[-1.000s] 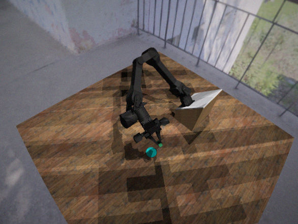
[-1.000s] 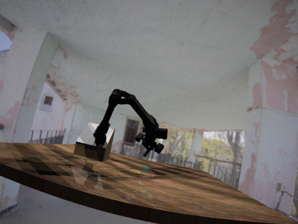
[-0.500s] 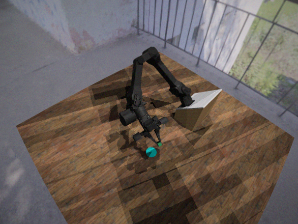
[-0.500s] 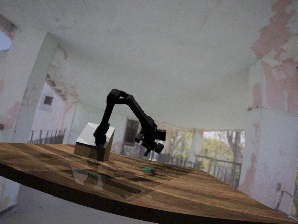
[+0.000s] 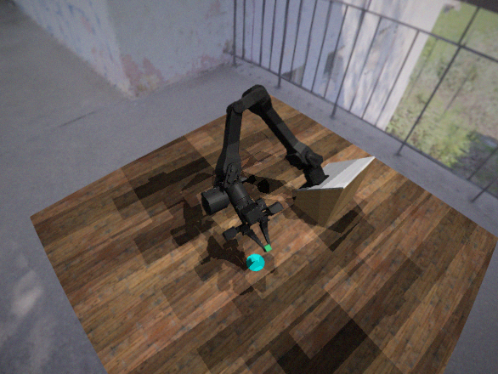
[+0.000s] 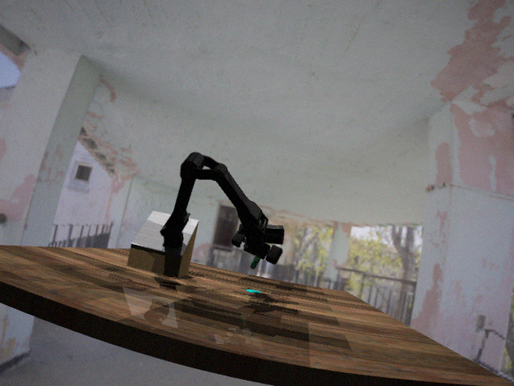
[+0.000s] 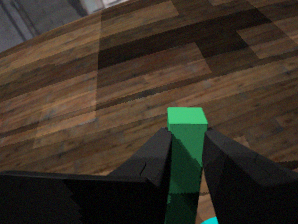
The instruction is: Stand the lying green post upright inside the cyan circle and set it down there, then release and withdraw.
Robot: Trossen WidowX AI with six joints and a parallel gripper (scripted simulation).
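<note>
Now: the cyan circle 14 cm below my gripper tip, 3 cm to the right of it and 1 cm ahead of it. From my gripper tip the other things lie so: green post (2 cm below, 1 cm to the right, 1 cm behind).
</note>
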